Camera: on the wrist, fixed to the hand. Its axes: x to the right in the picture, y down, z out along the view.
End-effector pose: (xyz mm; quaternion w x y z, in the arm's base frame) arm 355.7 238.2 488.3 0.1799 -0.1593 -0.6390 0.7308
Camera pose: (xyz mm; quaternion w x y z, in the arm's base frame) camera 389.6 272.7 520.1 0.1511 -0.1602 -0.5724 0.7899
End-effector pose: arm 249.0 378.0 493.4 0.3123 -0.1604 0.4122 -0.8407
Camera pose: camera 222.8 429.4 497.7 0.3664 -0.1293 0.3439 -0.8549
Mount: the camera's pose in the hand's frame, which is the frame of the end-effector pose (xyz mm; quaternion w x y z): -14.0 -37.6 -41.7 0.9956 0.0817 -0.0152 0.0429
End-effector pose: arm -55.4 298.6 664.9 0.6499 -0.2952 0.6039 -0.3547
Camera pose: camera -101.1 290.3 699.5 0.6956 -0.2203 0.5751 -0.3701
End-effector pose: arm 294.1 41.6 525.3 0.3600 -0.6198 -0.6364 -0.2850
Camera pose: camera 260.7 -2.9 541.2 0.4116 -0.6193 -0.6358 -0.2069
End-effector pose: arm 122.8 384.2 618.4 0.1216 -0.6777 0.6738 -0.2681
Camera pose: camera 133.4 408.4 669.9 0.1982 -0.6400 0.6762 -0.3065
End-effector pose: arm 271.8 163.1 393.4 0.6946 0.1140 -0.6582 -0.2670
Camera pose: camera 304.3 131.1 357.8 0.6837 0.1380 -0.6926 -0.1840
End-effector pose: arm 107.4 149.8 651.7 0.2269 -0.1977 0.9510 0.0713
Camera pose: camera 117.4 110.9 693.4 0.2534 -0.1364 0.9577 0.0060
